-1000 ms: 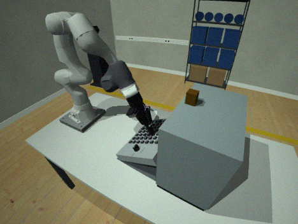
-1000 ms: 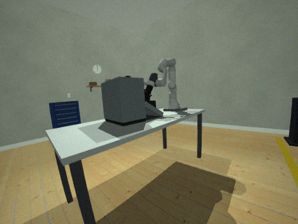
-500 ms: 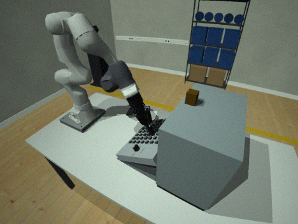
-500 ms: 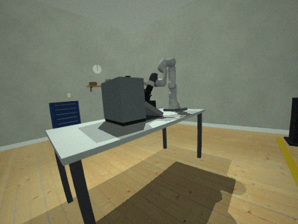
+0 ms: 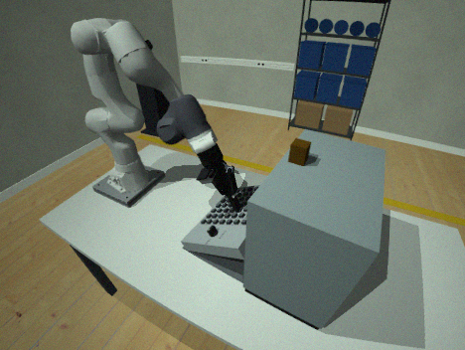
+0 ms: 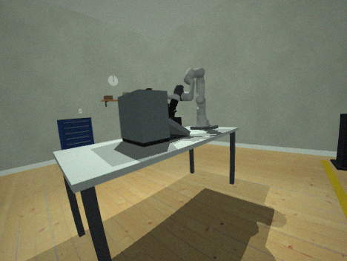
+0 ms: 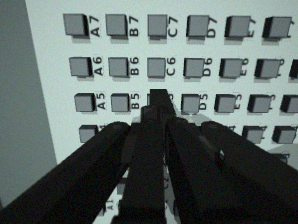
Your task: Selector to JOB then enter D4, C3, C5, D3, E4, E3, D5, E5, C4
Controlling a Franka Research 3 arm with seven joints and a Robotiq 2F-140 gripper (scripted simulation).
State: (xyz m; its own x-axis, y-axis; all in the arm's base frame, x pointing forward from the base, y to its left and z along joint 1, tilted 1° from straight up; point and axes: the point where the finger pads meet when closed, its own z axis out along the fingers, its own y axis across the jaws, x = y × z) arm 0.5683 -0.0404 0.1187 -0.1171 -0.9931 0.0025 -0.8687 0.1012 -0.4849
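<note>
Now: hand 30 mm to the right of the key, 30 mm above it and 20 mm short of it. The rest, counted from my hand: selector knob 130 mm to the right, 40 mm below, 30 mm behind.
</note>
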